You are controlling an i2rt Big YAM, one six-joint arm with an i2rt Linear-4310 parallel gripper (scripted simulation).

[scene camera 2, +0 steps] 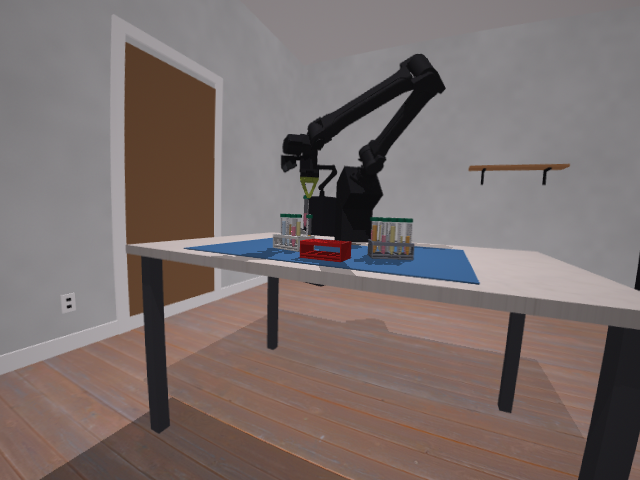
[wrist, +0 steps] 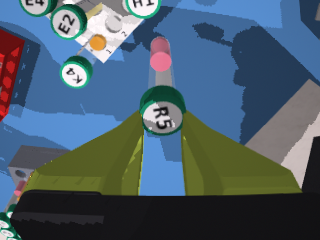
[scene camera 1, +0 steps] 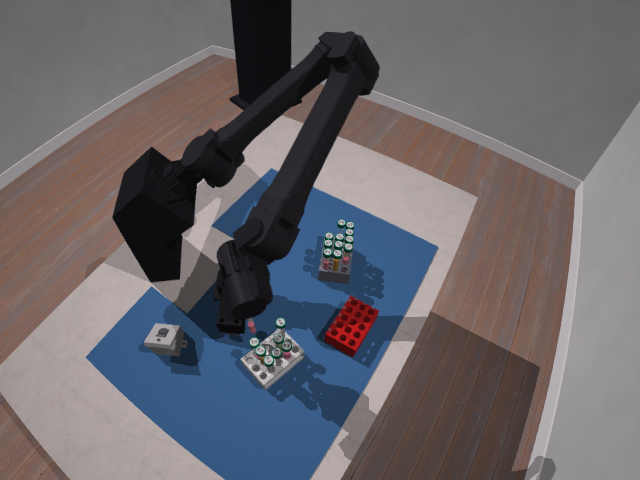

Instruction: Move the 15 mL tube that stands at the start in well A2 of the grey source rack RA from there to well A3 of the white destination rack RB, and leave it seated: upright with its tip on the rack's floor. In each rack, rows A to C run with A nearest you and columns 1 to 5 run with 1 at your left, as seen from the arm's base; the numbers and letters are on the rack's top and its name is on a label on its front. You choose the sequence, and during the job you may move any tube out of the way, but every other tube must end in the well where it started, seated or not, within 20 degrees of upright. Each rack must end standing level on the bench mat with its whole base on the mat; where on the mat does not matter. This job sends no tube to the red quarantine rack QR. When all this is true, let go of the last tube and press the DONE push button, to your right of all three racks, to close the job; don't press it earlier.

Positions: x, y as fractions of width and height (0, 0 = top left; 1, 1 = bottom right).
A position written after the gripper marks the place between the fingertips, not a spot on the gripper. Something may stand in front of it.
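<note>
The gripper (wrist: 0.51, 0.50) is visible in the scene, and so are a grey rack RA (wrist: 0.09, 0.66) and a white rack RB (scene camera 1: 0.46, 0.73).
</note>
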